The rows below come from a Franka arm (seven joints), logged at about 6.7 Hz.
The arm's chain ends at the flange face. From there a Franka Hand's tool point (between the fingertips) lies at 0.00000 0.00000 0.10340 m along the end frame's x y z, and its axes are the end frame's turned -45 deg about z.
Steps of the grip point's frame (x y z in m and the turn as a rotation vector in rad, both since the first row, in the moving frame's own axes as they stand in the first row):
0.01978 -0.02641 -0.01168 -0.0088 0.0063 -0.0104
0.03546 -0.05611 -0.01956 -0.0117 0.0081 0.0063
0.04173 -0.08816 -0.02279 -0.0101 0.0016 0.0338
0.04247 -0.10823 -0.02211 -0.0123 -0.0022 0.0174
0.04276 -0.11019 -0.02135 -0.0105 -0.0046 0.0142
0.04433 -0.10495 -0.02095 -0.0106 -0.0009 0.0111
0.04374 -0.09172 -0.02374 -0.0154 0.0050 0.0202
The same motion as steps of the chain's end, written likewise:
-0.00579 -0.03284 -0.01167 -0.0018 0.0107 -0.0104
-0.01605 -0.06502 -0.01955 -0.0025 0.0140 0.0063
-0.03368 -0.09248 -0.02278 -0.0060 0.0083 0.0338
-0.04723 -0.10763 -0.02210 -0.0103 0.0071 0.0174
-0.04810 -0.10926 -0.02134 -0.0107 0.0042 0.0142
-0.04357 -0.10640 -0.02094 -0.0081 0.0069 0.0111
-0.03541 -0.09656 -0.02373 -0.0074 0.0144 0.0202

